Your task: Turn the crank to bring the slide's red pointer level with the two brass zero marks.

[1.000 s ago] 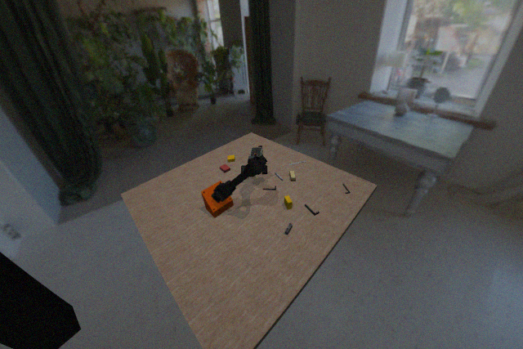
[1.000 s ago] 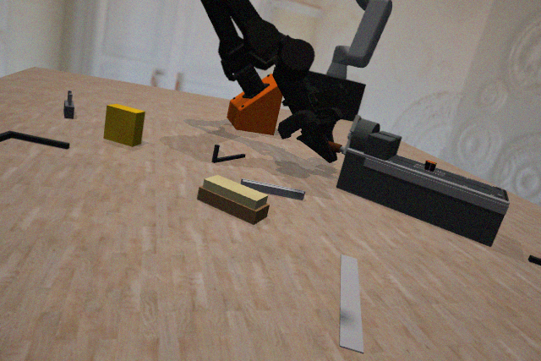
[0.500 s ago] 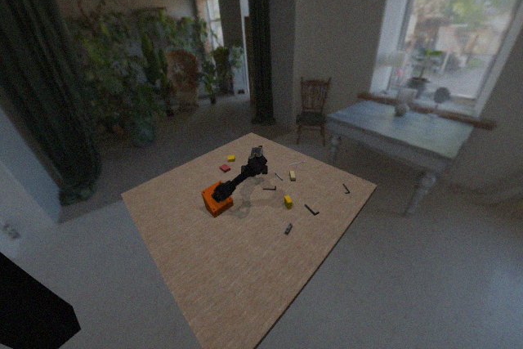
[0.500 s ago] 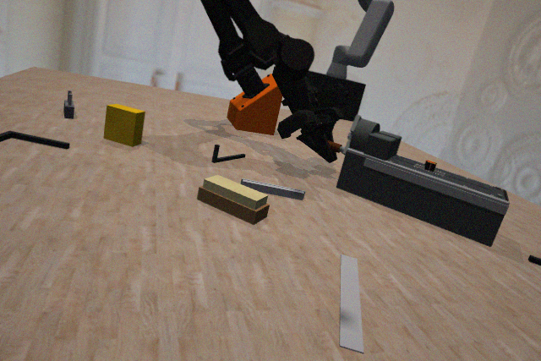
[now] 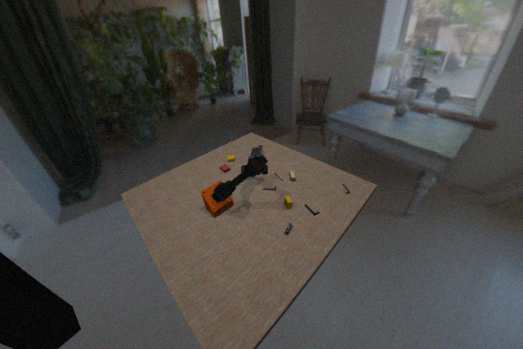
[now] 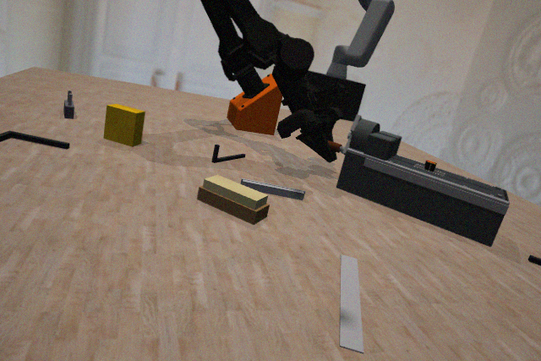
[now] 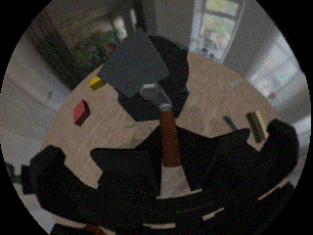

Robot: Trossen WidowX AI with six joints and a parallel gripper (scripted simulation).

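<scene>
Now: gripper tip 130 mm short of the red pointer, 100 mm to the right of it and 50 mm below it. From my gripper tip the other things lie so: brown crank handle: 30 mm above, 10 mm to the right, 10 mm behind; red block: 250 mm to the left, 80 mm behind, 20 mm below; grey bar: 160 mm to the right, 80 mm ahead, 30 mm below.
</scene>
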